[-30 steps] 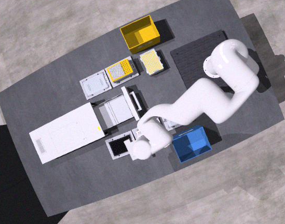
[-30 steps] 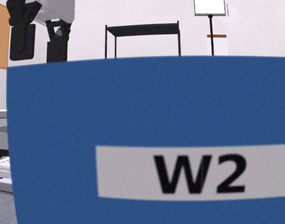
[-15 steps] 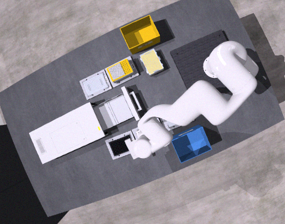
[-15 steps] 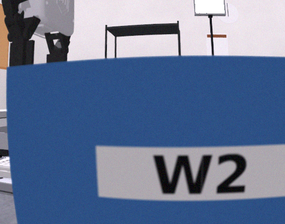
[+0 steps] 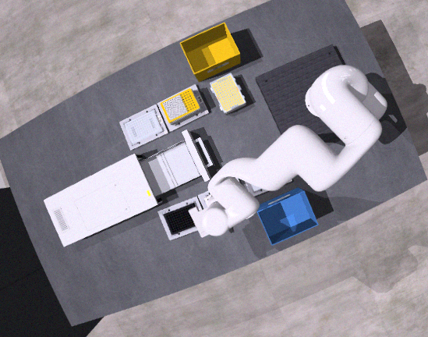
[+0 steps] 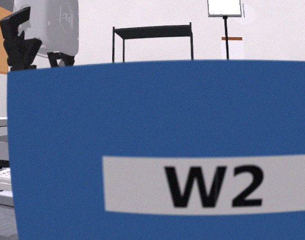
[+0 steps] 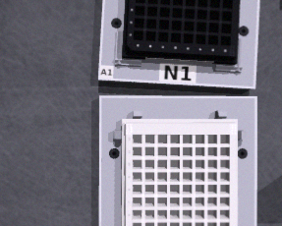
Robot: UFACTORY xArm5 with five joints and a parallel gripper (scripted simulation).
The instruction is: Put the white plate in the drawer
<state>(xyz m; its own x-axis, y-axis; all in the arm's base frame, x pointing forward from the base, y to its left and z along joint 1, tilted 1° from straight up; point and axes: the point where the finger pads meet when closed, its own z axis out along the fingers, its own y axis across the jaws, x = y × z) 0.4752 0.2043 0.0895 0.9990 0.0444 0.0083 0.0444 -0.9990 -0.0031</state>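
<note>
My hand is 100 mm above the white plate. From my hand the other things lie so: blue bin W2 (190 mm behind, 130 mm to the left, 80 mm below); then nest (110 mm below); then black plate (170 mm ahead, 100 mm below).
</note>
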